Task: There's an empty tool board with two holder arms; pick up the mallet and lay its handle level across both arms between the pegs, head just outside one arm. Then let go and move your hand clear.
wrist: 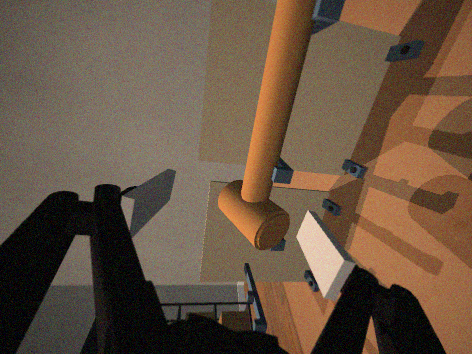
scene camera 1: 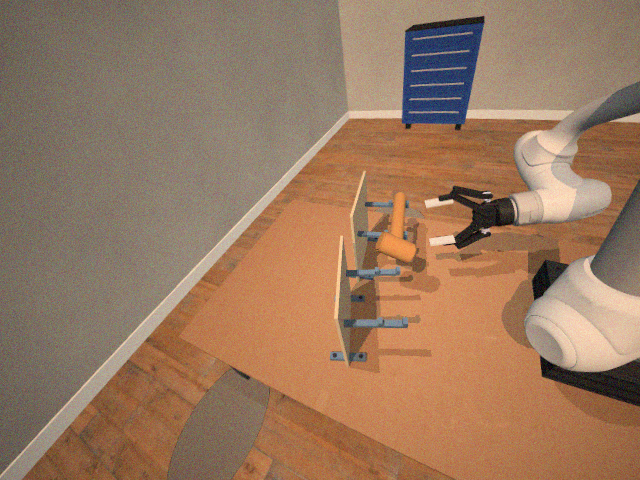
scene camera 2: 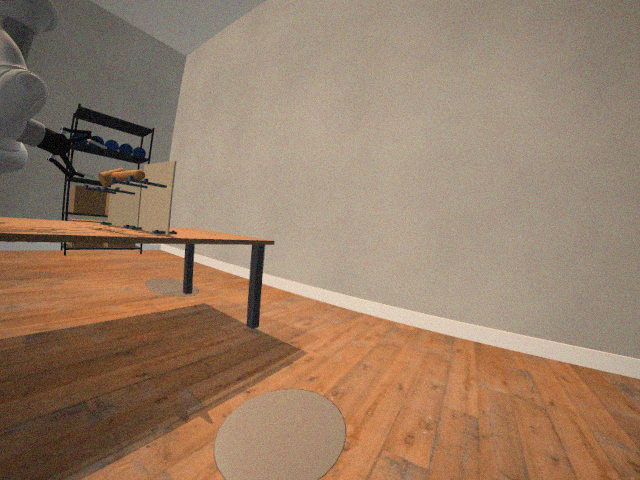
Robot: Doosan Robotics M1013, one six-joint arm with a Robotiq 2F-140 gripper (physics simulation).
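Frame: origin at the arm's base, x right, y ahead, z up, level; metres.
Where they show: gripper, fingertip midpoint: (wrist: 238,204) (scene camera 1: 427,224) (scene camera 2: 99,162).
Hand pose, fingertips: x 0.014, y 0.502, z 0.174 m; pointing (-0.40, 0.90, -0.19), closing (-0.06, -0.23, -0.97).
Each offset is from my fingertips to the top centre of the thing. "pt": to the spot under its first point. Level surfaces: height alone.
The orange mallet (scene camera 1: 397,214) (scene camera 2: 135,175) (wrist: 280,85) lies across the two blue arms of the far tool board (scene camera 1: 360,209) (wrist: 340,95), its head on the side toward the empty board. The empty tool board (scene camera 1: 340,302) (wrist: 217,257) stands nearer in scene camera 1, with two blue holder arms, one @[pt dy +0.100, dx -0.163, dz -0.093 m] (scene camera 1: 374,272) close to the mallet head and the other @[pt dy +0.019, dx -0.315, dz -0.082 m] (scene camera 1: 379,323) farther off. My gripper (scene camera 1: 439,222) (scene camera 2: 96,161) (wrist: 238,204) is wide open and empty. It is in front of the mallet, apart from it. In the wrist view the mallet head shows between the fingers.
The boards stand on an orange-brown table @[dz -0.279 m] (scene camera 1: 444,397) (scene camera 2: 222,237), with a grey wall (scene camera 1: 180,129) behind them. The arm's black base (scene camera 1: 589,384) is at the right. A blue cabinet (scene camera 1: 439,77) and a black shelf rack (scene camera 2: 111,119) stand in the background.
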